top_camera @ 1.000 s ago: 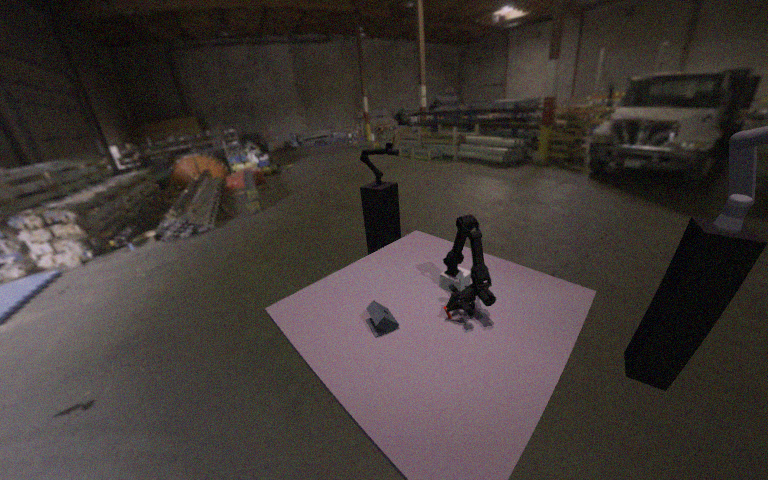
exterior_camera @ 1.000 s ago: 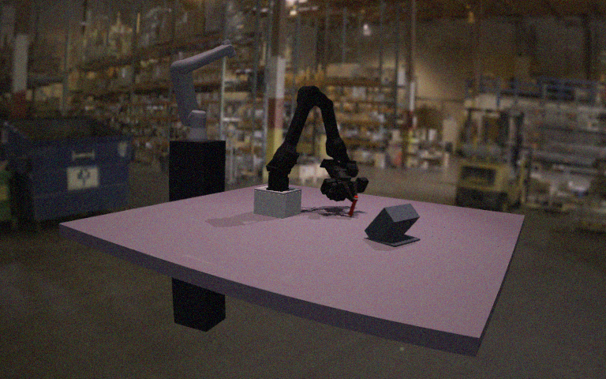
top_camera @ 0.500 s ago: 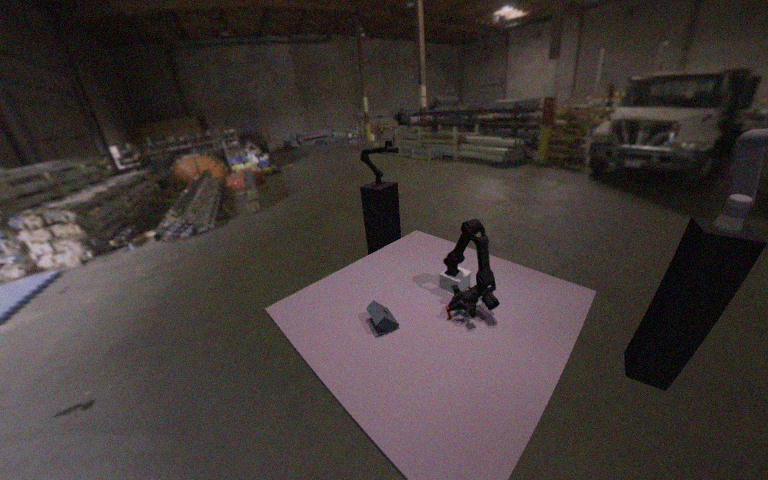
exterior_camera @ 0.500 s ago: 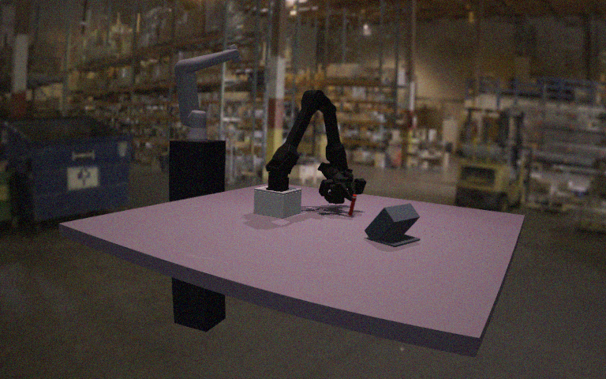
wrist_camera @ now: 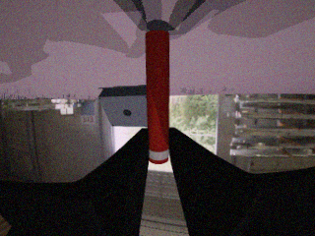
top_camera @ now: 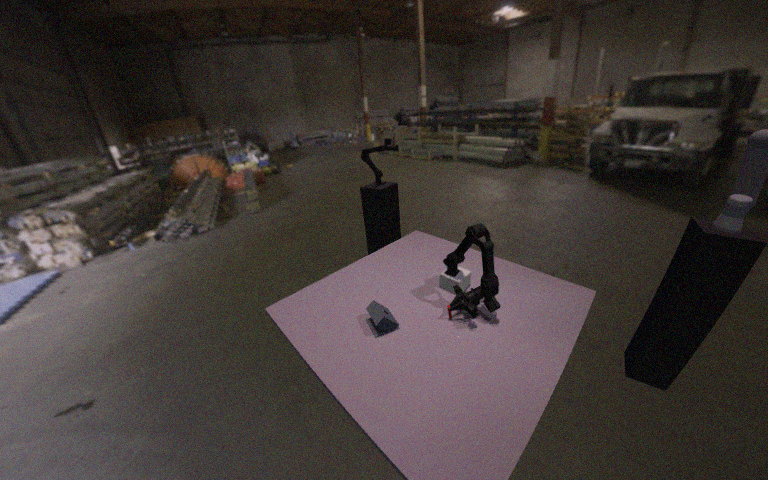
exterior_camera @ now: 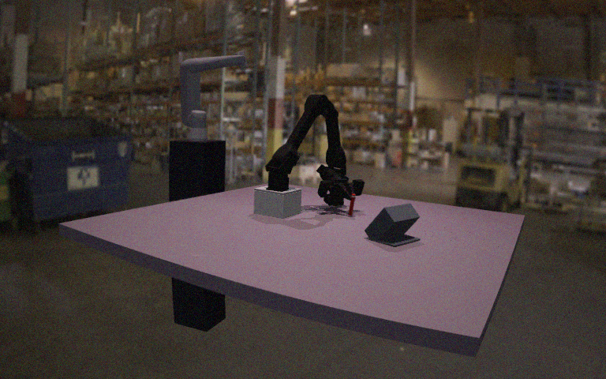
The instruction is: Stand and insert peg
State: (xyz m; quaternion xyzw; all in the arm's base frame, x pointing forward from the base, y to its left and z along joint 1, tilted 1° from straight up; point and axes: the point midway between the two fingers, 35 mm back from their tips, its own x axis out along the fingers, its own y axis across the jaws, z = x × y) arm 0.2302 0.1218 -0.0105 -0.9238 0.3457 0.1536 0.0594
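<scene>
The red peg lies right at my gripper tip. The rest, counted from my gripper tip: sloped panel: 190 mm ahead, 250 mm to the right, 20 mm below.
</scene>
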